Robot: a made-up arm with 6 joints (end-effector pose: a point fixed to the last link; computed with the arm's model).
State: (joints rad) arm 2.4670 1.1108 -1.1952 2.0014 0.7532 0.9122
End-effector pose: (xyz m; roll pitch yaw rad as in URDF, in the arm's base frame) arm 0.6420 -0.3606 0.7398 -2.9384 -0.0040 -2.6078
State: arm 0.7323 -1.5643 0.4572 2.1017 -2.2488 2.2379
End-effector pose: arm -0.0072 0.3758 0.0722 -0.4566 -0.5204 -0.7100
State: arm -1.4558 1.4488 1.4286 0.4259 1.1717 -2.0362
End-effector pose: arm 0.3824 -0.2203 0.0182 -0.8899 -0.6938 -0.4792
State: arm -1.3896 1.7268 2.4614 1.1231 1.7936 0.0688
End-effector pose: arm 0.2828 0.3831 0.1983 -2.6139 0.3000 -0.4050
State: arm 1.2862 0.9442 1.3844 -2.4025 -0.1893 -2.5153
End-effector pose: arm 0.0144 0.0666 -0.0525 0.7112 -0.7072 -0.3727
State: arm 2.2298 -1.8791 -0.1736 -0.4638 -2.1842 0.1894
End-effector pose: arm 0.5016 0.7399 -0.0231 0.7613 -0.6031 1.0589
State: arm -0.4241 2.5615 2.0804 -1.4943 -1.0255 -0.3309
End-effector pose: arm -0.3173 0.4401 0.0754 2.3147 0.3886 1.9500
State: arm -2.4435 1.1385 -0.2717 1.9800 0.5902 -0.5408
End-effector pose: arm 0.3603 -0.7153 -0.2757 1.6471 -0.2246 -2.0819
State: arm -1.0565 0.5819 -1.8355 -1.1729 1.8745 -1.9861
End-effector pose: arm 0.0211 -0.1427 -0.5219 1.1642 -0.5083 -1.0472
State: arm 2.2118 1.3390 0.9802 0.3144 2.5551 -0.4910
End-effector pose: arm -0.2404 -0.5473 0.0912 0.1363 -0.9775 -1.5442
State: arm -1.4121 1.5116 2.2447 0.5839 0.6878 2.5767
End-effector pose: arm 0.4545 0.1717 -0.0892 1.3543 -0.6953 -2.6384
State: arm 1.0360 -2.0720 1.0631 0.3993 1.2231 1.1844
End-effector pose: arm 0.2925 0.5356 0.3100 -2.1438 -0.2545 -2.2791
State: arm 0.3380 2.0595 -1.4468 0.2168 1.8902 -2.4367
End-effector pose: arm -0.8067 0.3279 0.0560 -2.2415 0.2843 -3.0604
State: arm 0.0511 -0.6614 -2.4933 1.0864 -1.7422 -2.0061
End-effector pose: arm -0.8715 -0.3280 0.0293 -1.9538 -0.1586 -2.0073
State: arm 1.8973 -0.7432 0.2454 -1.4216 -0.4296 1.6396
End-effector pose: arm 0.3064 -0.0228 -0.0247 1.4617 0.3671 0.9993
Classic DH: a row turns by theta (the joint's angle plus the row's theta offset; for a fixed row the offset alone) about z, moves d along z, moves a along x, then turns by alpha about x. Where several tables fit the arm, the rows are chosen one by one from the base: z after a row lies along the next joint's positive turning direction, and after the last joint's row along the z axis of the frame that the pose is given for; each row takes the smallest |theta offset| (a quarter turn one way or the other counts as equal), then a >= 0, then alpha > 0; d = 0 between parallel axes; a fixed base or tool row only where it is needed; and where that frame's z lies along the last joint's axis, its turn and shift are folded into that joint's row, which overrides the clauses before.
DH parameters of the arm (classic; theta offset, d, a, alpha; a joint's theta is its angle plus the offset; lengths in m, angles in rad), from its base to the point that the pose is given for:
base (fixed): 0 0.05 0 -1.5708
joint 1: -1.5708 0.03 0.07 -1.5708
joint 2: 0 -0.31 0.03 1.5708
joint 3: 0 -0.27 0.39 1.5708
joint 4: 0 -0.04 0.04 -1.5708
joint 5: 1.5708 -0.19 0.11 1.5708
joint 6: 1.1071 0 -0.0224 0
tool (fixed): -1.1071 -0.21 0 0

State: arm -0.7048 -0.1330 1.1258 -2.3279 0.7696 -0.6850
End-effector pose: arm -0.1896 0.0525 0.2740 2.3950 0.3996 0.9460
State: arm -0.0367 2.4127 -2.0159 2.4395 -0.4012 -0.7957
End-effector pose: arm -0.9447 0.2083 -0.0098 -1.0870 -0.1098 -2.1094
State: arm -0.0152 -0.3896 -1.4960 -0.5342 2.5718 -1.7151
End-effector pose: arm -0.7665 -0.4727 0.2209 -1.2370 -0.4408 -1.0646
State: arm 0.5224 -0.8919 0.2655 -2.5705 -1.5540 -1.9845
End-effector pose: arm 0.1397 0.0181 0.3300 -0.4388 0.8091 2.3233
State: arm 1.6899 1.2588 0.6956 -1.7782 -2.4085 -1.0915
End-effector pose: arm -0.3473 -0.1860 0.2169 0.8380 -1.0880 1.9263
